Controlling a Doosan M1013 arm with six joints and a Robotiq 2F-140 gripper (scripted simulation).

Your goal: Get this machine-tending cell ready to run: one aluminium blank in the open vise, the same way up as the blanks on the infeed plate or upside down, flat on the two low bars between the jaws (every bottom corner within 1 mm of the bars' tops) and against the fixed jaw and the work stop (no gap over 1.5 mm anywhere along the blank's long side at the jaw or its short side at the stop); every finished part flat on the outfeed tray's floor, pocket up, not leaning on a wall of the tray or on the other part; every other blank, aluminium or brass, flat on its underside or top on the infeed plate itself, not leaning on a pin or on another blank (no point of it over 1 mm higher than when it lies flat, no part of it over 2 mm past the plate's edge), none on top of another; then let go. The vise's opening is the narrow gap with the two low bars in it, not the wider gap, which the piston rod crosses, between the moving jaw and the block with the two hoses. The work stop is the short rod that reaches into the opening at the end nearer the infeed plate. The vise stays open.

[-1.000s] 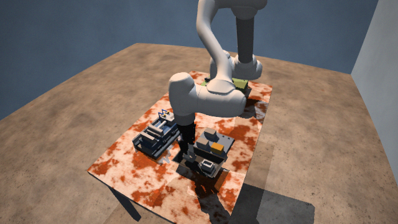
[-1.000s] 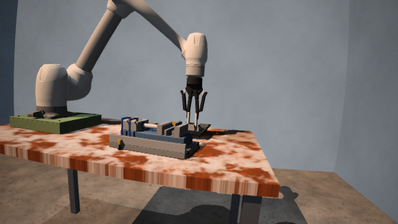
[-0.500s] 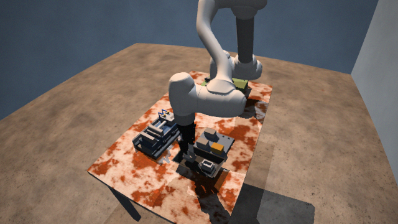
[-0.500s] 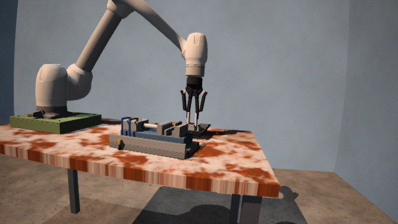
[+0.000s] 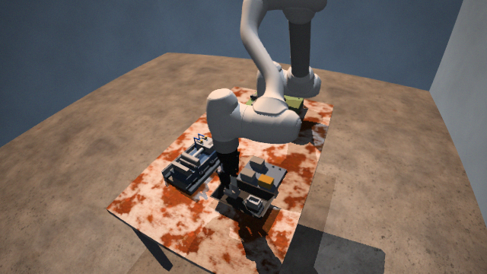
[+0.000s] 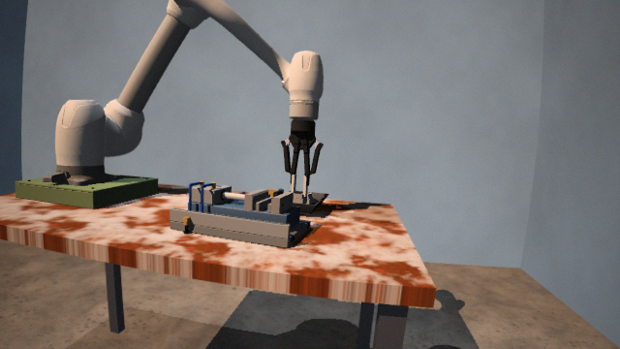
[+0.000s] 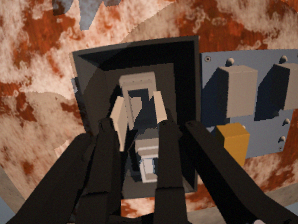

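Now: hand 130 mm past the aluminium blank, 10 mm to the right of it and 60 mm above it. Round my hand: brass blank: 120 mm behind, 100 mm to the left, 60 mm below; infeed plate: 170 mm behind, 60 mm to the left, 80 mm below; vise: 90 mm behind, 250 mm to the right, 50 mm below.
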